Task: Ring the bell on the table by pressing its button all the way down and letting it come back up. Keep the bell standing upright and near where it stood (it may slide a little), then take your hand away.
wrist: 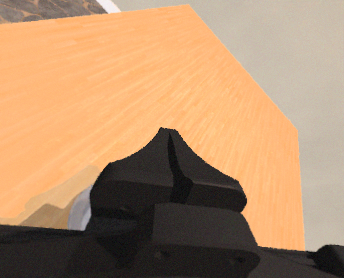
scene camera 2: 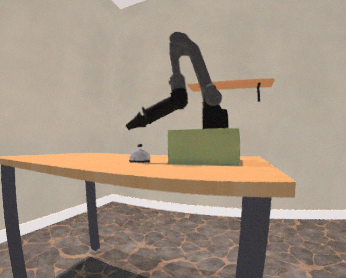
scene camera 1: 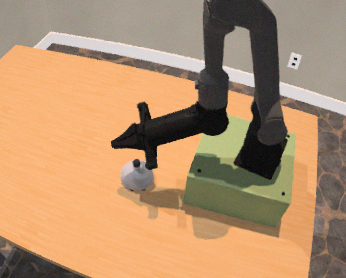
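Note:
A silver dome bell (scene camera 1: 137, 176) (scene camera 2: 139, 154) with a black button (scene camera 1: 136, 163) (scene camera 2: 140, 145) on top stands upright on the table, left of the green block. In the wrist view a small part of the bell (wrist: 79, 212) shows at the lower left, mostly hidden behind the gripper. My gripper (scene camera 1: 113, 144) (scene camera 2: 128, 128) (wrist: 166, 139) is shut, with its fingertips together and nothing between them. It is tilted downward in the air, above the height of the button. Its tips are apart from the bell, a little past it on the side away from the arm's base.
The arm's base stands on a green block (scene camera 1: 240, 197) (scene camera 2: 204, 146) on the wooden table (scene camera 1: 65, 150) (scene camera 2: 220, 176) (wrist: 125, 90). A grey wall (scene camera 1: 125, 25) (scene camera 2: 75, 75) (wrist: 280, 50) rises behind. An orange shelf (scene camera 2: 250, 84) shows behind the arm in scene camera 2.

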